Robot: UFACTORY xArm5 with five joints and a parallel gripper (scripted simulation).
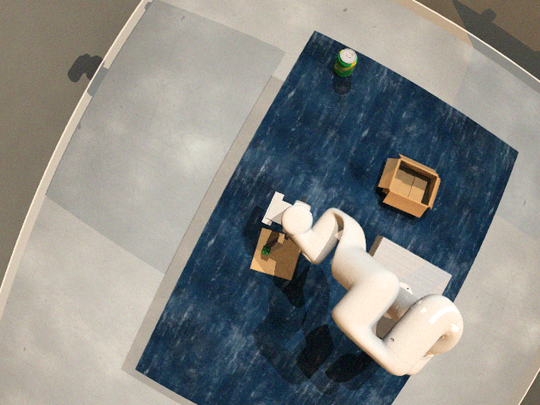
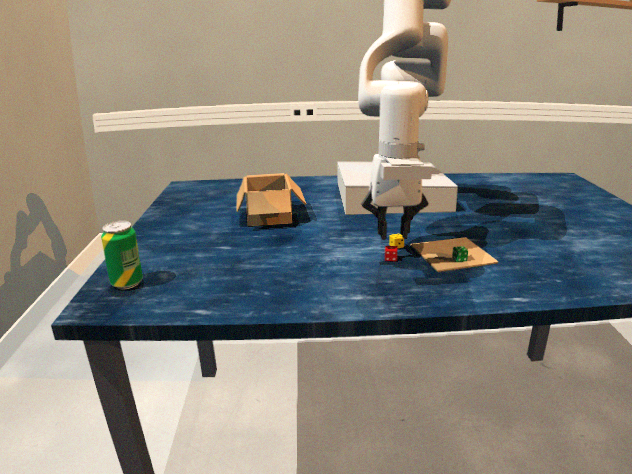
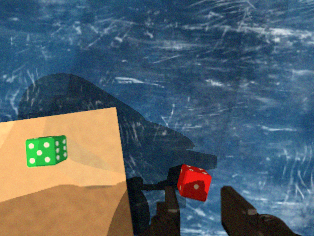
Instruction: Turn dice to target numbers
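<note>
Right now my hand is 10 mm to the left of the red die and 50 mm above it. From my hand the other things lie so: mat 20 mm ahead, 130 mm to the left, 60 mm below; yellow die 50 mm behind, 30 mm to the left, 50 mm below; green die 50 mm ahead, 130 mm to the left, 50 mm below.
</note>
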